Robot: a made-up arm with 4 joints. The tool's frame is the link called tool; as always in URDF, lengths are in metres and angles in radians.
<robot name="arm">
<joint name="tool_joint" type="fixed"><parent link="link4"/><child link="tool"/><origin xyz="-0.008 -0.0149 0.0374" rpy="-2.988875 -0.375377 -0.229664"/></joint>
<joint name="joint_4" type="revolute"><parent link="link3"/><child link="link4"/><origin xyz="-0.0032 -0.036 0.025" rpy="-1.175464 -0.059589 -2.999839"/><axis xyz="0 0 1"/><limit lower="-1.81" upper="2.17" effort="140" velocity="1.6"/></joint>
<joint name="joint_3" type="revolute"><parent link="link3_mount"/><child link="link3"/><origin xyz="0.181 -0.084 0.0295" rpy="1.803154 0.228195 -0.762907"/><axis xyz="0 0 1"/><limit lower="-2.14" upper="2.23" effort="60" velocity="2.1"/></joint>
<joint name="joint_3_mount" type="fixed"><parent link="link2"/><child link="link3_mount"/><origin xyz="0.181 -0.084 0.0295"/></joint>
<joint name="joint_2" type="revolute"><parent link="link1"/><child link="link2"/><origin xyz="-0.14 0.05 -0.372" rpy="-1.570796 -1.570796 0"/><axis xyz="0 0 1"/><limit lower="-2.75" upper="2.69" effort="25" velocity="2.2"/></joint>
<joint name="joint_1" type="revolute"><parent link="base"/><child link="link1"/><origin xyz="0.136 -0.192 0.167" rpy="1.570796 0 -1.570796"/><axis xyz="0 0 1"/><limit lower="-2.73" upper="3.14" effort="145" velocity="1.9"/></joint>
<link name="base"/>
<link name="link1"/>
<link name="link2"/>
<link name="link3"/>
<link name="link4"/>
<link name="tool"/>
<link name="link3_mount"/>
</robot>
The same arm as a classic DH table. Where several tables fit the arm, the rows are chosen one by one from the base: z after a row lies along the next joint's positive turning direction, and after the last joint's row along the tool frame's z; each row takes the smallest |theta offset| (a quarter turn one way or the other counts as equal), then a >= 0, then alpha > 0; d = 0 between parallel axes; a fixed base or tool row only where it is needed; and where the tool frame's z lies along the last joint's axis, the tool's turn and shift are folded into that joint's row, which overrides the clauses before.
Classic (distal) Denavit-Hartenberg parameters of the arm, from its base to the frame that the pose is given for. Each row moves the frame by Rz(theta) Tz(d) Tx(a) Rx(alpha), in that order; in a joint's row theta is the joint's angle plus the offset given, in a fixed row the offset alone. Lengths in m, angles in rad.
base (fixed): theta offset -1.5708, d 0.167, a 0.192, alpha 1.5708
joint_1: theta offset 0, d -0.508, a -0.14, alpha -1.5708
joint_2: theta offset 0.7544, d 0.0748, a -0.3703, alpha -1.797
joint_3: theta offset -0.0677, d -0.1422, a 0.0091, alpha -1.1762
joint_4: theta offset -1.4675, d 0.051, a 0.0134, alpha -2.7377
tool (fixed): theta offset -1.2024, d -0.0264, a 0, alpha 0
Joint limits (rad, base to tool): -2.73..3.14 -2.75..2.69 -2.14..2.23 -1.81..2.17

